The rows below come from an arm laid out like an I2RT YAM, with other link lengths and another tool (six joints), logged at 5 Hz.
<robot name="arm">
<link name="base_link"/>
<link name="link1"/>
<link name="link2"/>
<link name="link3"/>
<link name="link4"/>
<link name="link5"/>
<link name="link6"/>
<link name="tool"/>
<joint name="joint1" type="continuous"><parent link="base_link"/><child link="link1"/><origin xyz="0 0 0.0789" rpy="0 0 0"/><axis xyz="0 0 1"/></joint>
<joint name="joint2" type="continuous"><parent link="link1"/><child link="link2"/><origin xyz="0.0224 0.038 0.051" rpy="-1.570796 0 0"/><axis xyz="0 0 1"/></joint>
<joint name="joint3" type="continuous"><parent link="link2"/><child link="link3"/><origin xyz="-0.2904 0 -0.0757" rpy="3.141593 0 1.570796"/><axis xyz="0 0 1"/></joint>
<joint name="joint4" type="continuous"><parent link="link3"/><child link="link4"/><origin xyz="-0.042 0.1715 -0.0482" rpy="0 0 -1.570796"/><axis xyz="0 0 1"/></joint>
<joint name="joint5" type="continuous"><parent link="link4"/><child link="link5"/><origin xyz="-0.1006 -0.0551 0.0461" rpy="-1.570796 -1.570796 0"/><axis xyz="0 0 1"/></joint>
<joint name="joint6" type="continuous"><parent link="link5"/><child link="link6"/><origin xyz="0 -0.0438 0.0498" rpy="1.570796 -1.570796 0"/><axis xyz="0 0 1"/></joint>
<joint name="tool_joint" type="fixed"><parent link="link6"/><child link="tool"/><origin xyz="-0.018 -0.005 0.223" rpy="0 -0.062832 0.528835"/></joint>
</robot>
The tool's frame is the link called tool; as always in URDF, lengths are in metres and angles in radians. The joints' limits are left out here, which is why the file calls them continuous.
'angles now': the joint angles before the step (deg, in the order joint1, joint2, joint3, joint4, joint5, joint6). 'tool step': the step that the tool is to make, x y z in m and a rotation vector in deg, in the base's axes. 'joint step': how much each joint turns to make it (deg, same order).
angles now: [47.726 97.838 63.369 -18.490 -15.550 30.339]
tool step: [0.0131 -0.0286 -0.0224 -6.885 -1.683 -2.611]
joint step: [-0.040 1.274 0.872 -3.839 6.290 -1.286]
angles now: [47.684 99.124 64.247 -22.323 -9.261 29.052]
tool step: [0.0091 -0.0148 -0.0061 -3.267 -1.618 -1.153]
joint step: [-0.132 0.354 0.526 -1.619 3.421 -0.947]
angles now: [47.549 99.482 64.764 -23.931 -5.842 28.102]
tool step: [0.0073 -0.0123 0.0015 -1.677 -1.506 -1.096]
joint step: [-0.428 -0.718 0.008 -0.988 2.265 -0.594]
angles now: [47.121 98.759 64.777 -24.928 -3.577 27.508]
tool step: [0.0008 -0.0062 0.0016 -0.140 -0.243 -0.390]
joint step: [-0.549 -0.850 -0.580 -0.222 0.152 -0.278]
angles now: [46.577 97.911 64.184 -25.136 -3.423 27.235]
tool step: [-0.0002 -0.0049 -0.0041 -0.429 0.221 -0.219]
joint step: [-0.432 -0.007 -0.846 0.361 0.008 -0.253]
